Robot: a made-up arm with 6 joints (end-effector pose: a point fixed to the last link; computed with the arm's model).
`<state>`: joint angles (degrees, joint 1 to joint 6).
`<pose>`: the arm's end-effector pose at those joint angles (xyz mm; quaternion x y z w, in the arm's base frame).
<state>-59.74 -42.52 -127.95 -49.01 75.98 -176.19</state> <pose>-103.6 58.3 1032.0 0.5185 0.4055 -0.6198 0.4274</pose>
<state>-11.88 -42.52 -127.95 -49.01 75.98 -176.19</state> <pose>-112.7 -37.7 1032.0 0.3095 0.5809 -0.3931 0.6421</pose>
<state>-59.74 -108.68 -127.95 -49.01 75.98 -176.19</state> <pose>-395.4 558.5 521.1 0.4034 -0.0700 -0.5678 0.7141</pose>
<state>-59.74 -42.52 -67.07 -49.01 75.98 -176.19</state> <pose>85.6 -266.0 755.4 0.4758 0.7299 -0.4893 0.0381</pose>
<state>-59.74 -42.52 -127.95 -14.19 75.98 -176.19</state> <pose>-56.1 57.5 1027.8 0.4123 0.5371 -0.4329 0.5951</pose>
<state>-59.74 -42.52 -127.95 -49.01 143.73 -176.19</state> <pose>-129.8 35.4 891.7 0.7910 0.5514 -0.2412 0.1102</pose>
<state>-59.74 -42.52 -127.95 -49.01 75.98 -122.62</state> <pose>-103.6 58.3 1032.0 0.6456 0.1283 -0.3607 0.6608</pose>
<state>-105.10 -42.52 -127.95 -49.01 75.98 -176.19</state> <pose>-31.3 114.6 1032.0 0.6347 0.1742 -0.7366 0.1554</pose>
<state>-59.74 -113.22 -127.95 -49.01 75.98 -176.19</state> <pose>-401.9 569.6 466.6 0.3900 -0.1036 -0.5570 0.7259</pose>
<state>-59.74 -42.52 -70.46 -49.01 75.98 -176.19</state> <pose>79.9 -256.1 780.1 0.4819 0.7165 -0.5006 0.0611</pose>
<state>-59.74 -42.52 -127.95 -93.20 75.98 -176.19</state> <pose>-148.5 96.8 1041.4 0.5841 0.1869 -0.7734 0.1606</pose>
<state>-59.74 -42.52 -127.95 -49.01 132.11 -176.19</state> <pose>-129.1 27.5 916.7 0.7618 0.5390 -0.3162 0.1706</pose>
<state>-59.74 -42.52 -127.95 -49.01 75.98 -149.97</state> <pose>-103.6 58.3 1032.0 0.5969 0.2773 -0.5067 0.5568</pose>
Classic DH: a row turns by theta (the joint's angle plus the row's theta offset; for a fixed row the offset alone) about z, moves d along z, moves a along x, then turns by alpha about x. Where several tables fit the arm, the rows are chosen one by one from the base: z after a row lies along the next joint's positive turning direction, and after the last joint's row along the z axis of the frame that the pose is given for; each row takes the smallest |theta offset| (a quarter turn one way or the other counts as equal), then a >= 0, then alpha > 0; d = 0 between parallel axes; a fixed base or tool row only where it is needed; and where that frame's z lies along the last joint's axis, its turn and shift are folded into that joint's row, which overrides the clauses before.
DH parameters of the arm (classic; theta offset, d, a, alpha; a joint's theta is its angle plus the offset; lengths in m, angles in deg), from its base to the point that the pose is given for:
joint 1: 0 0.332 0 -90
joint 2: -79.28 0 0.285 0
joint 3: 79.28 0 0.081 -90
joint 4: 0 0.357 0 90
joint 5: 0 0 0.08 -90
joint 6: 0 0.102 0 0

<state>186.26 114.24 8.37 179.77 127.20 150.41</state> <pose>181.4 19.4 184.8 0.3064 -0.9510 -0.0065 0.0396</pose>
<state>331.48 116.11 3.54 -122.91 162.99 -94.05</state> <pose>-118.5 -37.2 180.5 0.7555 -0.4846 0.4280 0.1061</pose>
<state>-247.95 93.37 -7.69 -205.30 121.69 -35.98</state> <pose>-21.3 -94.0 37.7 -0.8778 0.3053 0.3534 0.1064</pose>
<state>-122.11 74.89 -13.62 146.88 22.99 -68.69</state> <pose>44.6 105.8 75.9 0.2182 0.9039 0.2949 0.2199</pose>
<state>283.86 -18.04 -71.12 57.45 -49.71 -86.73</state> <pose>-27.5 -344.4 760.1 0.3485 -0.4220 0.2827 0.7877</pose>
